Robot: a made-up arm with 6 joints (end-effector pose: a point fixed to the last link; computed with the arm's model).
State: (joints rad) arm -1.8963 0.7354 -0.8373 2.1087 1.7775 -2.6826
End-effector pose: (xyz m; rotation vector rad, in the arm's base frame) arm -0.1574 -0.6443 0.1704 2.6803 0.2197 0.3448
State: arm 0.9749 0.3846 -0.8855 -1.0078 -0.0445 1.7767
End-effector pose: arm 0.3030 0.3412 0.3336 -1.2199 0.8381 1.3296
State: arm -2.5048 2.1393 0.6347 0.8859 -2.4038 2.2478
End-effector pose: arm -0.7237 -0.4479 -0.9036 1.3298 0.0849 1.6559
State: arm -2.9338 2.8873 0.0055 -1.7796 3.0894 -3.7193
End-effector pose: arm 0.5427 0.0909 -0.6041 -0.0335 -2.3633 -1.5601
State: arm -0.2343 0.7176 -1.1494 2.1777 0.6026 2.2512
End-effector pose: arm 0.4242 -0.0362 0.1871 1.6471 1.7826 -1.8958
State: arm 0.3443 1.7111 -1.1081 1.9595 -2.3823 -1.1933
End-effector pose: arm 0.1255 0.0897 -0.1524 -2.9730 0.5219 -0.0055
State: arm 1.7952 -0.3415 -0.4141 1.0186 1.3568 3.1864
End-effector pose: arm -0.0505 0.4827 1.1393 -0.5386 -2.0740 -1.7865
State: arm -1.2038 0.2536 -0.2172 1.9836 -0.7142 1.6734
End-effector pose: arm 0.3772 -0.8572 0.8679 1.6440 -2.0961 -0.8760
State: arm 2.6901 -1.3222 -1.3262 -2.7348 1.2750 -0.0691
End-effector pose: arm 0.0088 -0.1176 0.4649 0.7281 1.7177 0.0048
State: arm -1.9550 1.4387 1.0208 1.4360 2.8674 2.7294
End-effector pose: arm -0.6049 -1.4563 0.2074 1.9833 0.6069 0.9936
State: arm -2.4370 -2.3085 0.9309 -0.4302 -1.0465 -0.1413
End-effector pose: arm 0.9908 0.9747 -0.2925 -2.1192 -0.5514 -0.8738
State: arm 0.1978 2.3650 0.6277 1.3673 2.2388 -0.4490
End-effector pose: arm 0.5667 0.0907 -1.0662 0.9701 -0.0405 1.5443
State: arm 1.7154 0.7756 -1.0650 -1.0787 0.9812 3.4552
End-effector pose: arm 0.0094 0.2992 0.2009 2.1950 0.7790 -0.6508
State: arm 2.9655 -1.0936 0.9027 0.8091 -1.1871 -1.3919
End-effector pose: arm 1.1333 -0.1239 1.3512 1.6775 1.4540 1.8478
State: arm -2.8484 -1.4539 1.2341 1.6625 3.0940 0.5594
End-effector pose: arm 1.5067 0.4443 0.6362 0.8501 -1.4853 -2.5751
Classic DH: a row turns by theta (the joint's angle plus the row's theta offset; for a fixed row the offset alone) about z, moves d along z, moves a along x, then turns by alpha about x. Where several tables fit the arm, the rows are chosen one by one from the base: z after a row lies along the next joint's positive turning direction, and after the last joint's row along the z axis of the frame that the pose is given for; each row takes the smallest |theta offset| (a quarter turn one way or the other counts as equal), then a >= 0, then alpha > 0; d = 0 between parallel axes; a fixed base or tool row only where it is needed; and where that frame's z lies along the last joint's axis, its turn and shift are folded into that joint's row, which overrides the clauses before.
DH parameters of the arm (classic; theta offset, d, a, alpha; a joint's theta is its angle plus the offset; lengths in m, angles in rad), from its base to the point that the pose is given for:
joint 1: 0 0.304 0 -1.5708
joint 2: -1.5708 0 0.845 3.1416
joint 3: 0 0 0 -1.5708
joint 4: 0 -0.76 0 1.5708
joint 5: 0 0.111 0 -1.5708
joint 6: 1.5708 0 0 1.5708
tool (fixed): -1.5708 0 0 0

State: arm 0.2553 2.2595 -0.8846 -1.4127 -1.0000 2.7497
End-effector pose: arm -0.0994 -0.0440 -0.1215 0.9356 2.1021 1.6227
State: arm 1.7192 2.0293 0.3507 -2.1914 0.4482 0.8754
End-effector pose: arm -0.1505 0.5702 -0.8159 -0.6001 1.1795 0.0185
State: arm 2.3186 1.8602 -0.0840 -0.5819 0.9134 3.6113
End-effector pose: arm -0.2556 0.4119 -0.6225 1.1405 1.6264 -0.1627
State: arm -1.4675 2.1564 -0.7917 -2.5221 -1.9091 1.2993
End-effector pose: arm 0.0843 0.0630 -0.2459 2.6891 -0.6159 -1.2141
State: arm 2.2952 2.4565 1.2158 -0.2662 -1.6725 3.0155
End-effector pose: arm -0.4191 0.6352 -1.0788 0.1556 0.1722 -1.1172
